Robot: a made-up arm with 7 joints. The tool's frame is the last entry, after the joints.
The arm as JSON. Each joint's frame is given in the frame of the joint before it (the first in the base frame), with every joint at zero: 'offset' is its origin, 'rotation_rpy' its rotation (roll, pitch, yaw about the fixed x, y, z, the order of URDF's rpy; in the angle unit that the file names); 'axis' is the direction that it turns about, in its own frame. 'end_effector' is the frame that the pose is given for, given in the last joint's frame.
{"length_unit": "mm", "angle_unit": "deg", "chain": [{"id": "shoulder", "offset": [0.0, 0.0, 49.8], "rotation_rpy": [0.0, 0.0, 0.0], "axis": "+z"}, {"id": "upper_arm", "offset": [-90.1, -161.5, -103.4], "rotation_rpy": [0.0, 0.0, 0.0], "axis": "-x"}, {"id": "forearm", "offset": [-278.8, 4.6, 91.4], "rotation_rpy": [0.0, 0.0, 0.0], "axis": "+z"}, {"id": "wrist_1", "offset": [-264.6, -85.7, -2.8], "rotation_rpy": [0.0, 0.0, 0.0], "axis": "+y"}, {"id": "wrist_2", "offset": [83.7, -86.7, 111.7], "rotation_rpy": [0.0, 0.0, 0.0], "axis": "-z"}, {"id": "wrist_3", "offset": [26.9, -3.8, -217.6], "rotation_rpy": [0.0, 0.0, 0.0], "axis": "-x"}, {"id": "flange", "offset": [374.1, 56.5, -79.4], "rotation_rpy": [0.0, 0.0, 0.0], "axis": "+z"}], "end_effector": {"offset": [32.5, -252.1, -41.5], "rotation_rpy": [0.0, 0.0, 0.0]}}
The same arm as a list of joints. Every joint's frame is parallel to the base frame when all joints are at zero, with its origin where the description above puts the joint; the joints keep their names.
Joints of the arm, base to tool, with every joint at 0 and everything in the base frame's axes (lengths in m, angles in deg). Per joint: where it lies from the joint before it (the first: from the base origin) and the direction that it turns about. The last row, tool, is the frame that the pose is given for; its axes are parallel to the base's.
shoulder: axis 0 0 1 offset 0.0000 0.0000 0.0498
upper_arm: axis -1 0 0 offset -0.0901 -0.1615 -0.1034
forearm: axis 0 0 1 offset -0.2788 0.0046 0.0914
wrist_1: axis 0 1 0 offset -0.2646 -0.0857 -0.0028
wrist_2: axis 0 0 -1 offset 0.0837 -0.0867 0.1117
wrist_3: axis -1 0 0 offset 0.0269 -0.0038 -0.2176
flange: axis 0 0 1 offset 0.3741 0.0565 -0.0794
tool: offset 0.0325 -0.2521 -0.0415

